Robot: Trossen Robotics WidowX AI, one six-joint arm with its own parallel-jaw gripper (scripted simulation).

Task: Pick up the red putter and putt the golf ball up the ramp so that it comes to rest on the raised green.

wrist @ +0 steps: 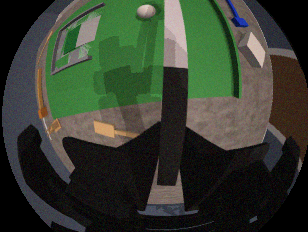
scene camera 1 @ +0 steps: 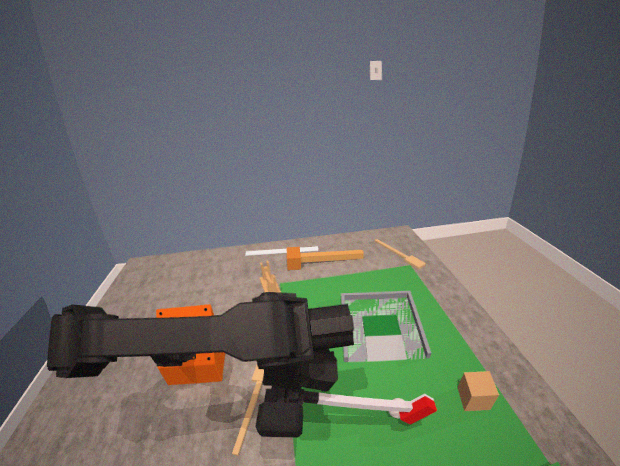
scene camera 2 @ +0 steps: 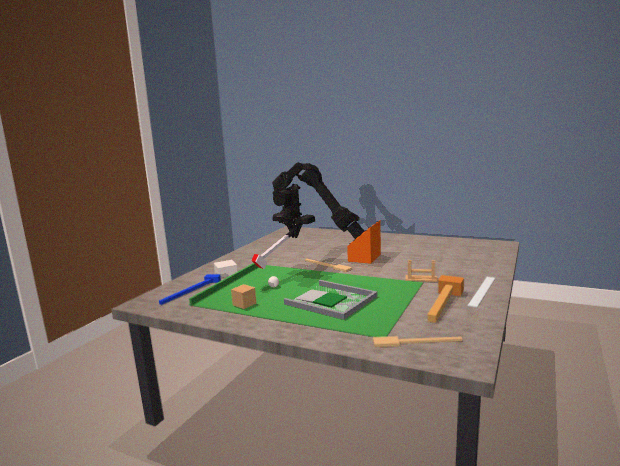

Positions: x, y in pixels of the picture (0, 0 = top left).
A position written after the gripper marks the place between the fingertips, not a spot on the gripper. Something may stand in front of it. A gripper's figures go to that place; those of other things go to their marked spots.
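Scene:
A wooden mallet (scene camera 1: 294, 258) is 1060 mm from the lens. A wooden cube (scene camera 1: 477, 390) is 710 mm from the lens; the marked spots on the wooden mallet and the wooden cube are 710 mm apart. The gripper (scene camera 1: 290, 403) is 560 mm from the lens.

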